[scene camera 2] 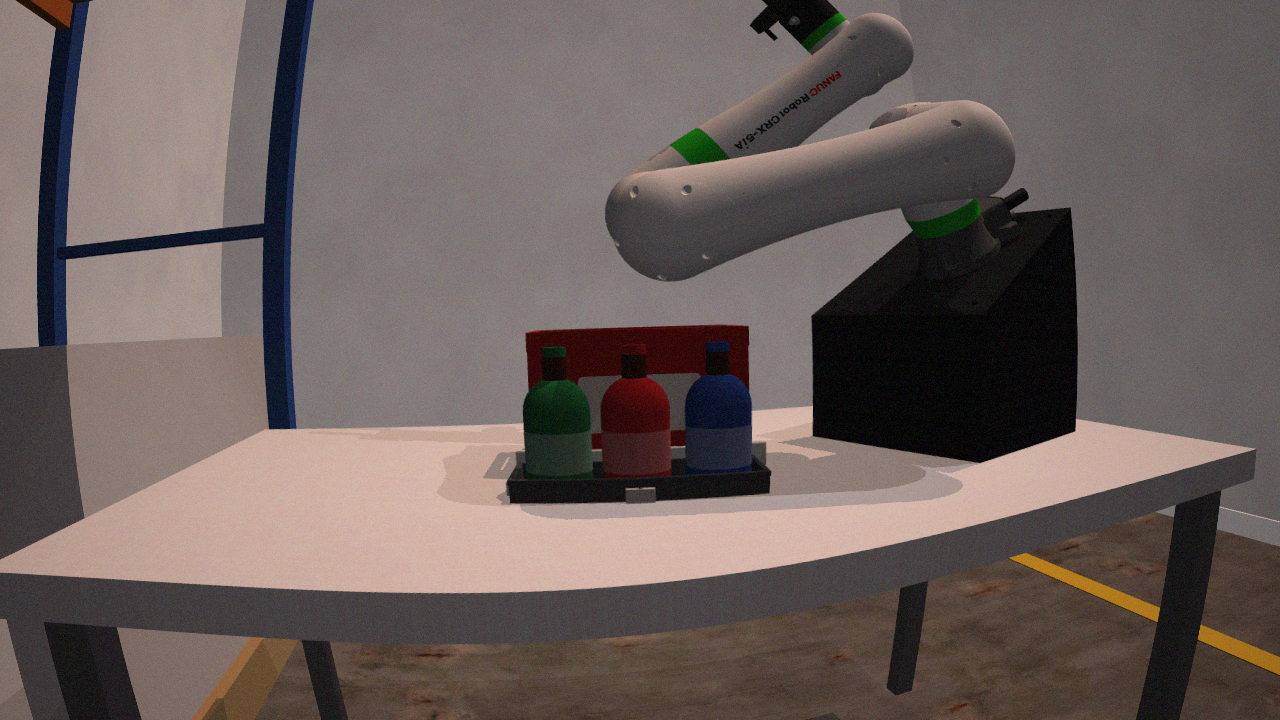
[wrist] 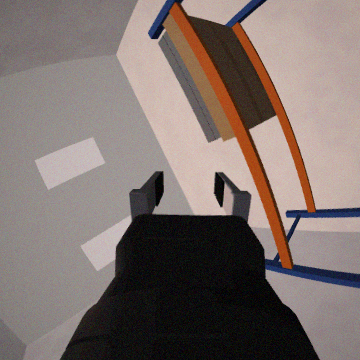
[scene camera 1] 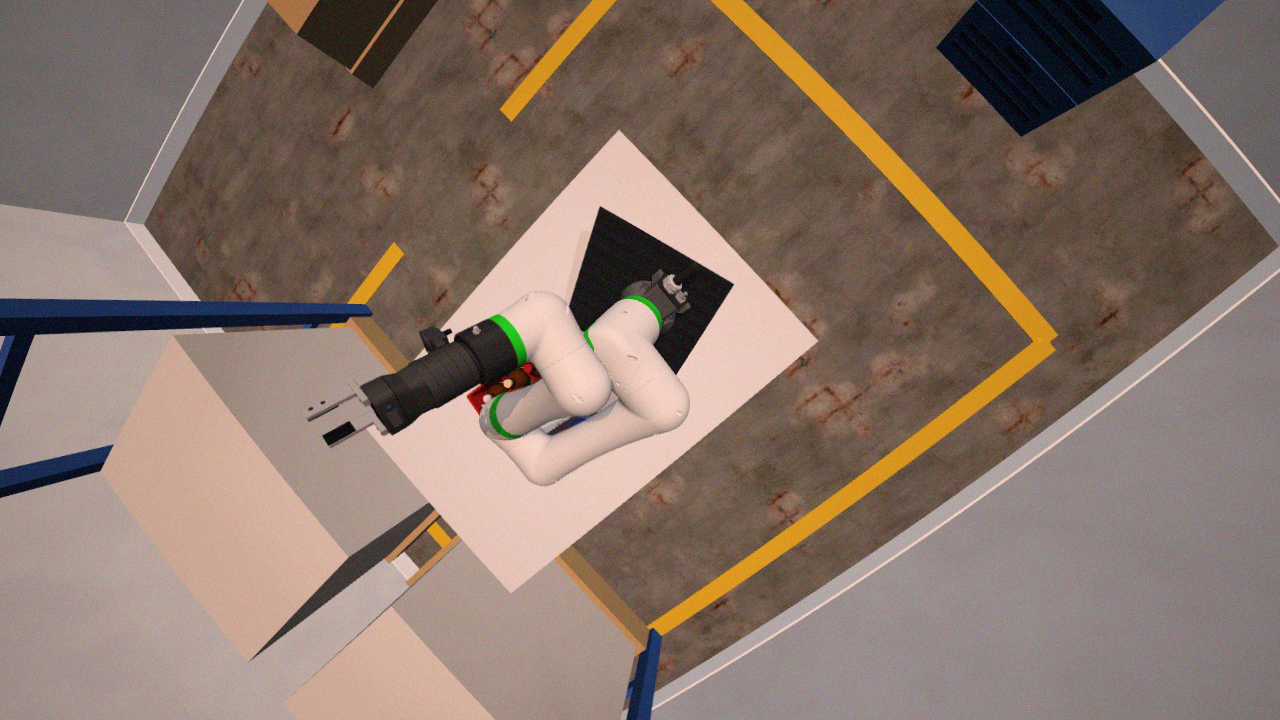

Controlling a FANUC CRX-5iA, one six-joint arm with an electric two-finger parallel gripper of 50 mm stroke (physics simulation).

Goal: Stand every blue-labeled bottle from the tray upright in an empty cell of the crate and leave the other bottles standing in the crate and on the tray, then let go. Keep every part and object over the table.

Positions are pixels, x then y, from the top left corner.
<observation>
green bottle: scene camera 2 556, 413; not seen in the wrist view (out of frame)
</observation>
